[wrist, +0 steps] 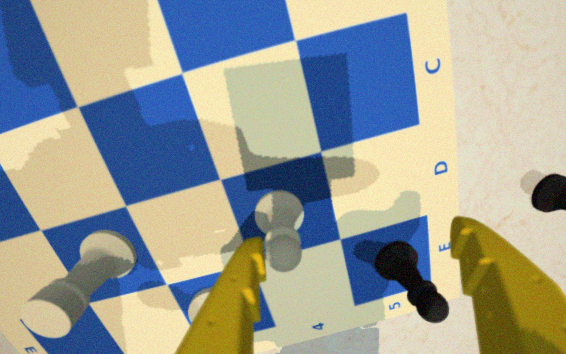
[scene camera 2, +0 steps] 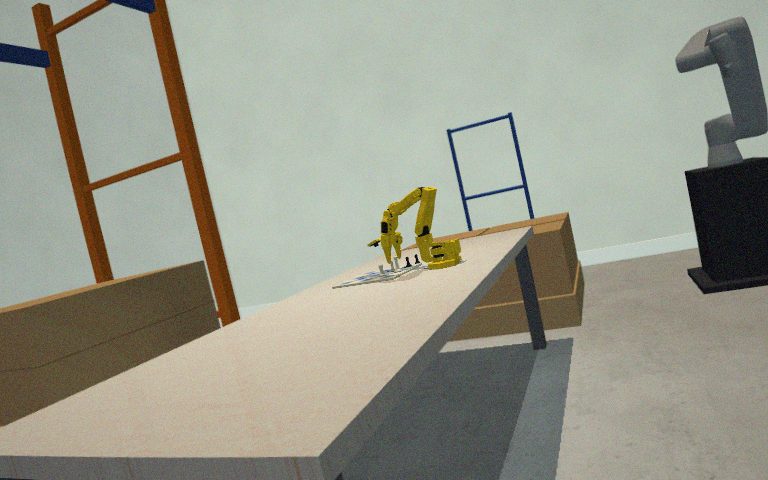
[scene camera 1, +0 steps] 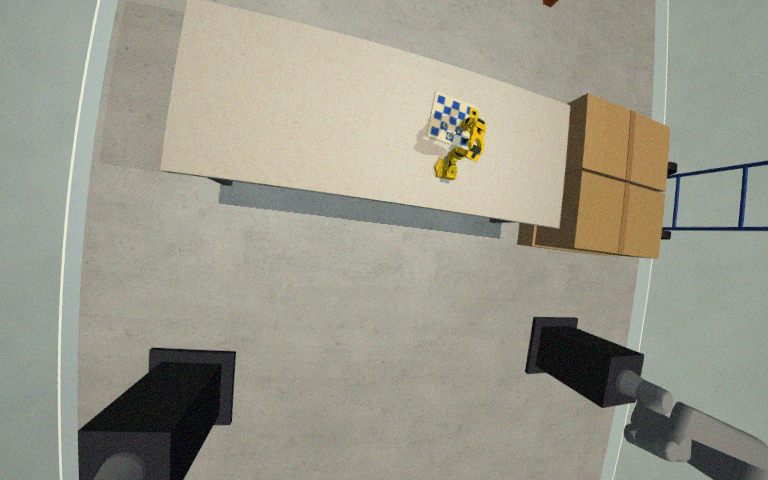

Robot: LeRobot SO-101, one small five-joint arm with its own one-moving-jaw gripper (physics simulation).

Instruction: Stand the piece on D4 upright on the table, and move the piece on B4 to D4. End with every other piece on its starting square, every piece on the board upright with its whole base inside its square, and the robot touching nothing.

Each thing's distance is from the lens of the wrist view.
chessboard (wrist: pixel 168 129): 9 cm
black piece (wrist: pixel 397 261): 11 cm
